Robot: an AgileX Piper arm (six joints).
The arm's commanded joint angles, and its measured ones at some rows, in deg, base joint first. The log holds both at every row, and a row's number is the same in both.
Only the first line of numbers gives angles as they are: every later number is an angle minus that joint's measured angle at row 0.
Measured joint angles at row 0:
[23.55 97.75 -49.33 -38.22 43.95 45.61]
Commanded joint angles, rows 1 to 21:
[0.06 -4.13 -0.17 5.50 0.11 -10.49]
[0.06 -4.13 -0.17 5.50 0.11 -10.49]
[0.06 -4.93 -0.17 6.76 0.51 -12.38]
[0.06 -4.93 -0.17 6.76 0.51 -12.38]
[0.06 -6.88 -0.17 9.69 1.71 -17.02]
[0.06 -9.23 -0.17 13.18 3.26 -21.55]
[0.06 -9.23 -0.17 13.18 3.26 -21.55]
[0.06 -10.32 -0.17 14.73 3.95 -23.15]
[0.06 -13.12 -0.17 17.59 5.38 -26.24]
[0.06 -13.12 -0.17 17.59 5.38 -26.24]
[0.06 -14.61 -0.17 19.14 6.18 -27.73]
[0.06 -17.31 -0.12 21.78 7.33 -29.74]
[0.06 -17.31 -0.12 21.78 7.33 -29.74]
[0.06 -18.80 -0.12 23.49 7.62 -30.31]
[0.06 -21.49 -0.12 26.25 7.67 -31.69]
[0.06 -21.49 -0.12 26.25 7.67 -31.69]
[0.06 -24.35 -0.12 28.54 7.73 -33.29]
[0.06 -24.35 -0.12 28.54 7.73 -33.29]
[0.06 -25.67 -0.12 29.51 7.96 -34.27]
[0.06 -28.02 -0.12 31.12 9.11 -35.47]
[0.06 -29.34 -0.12 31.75 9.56 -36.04]
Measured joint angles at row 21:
[0.00 -26.24 0.06 29.51 7.67 -33.64]
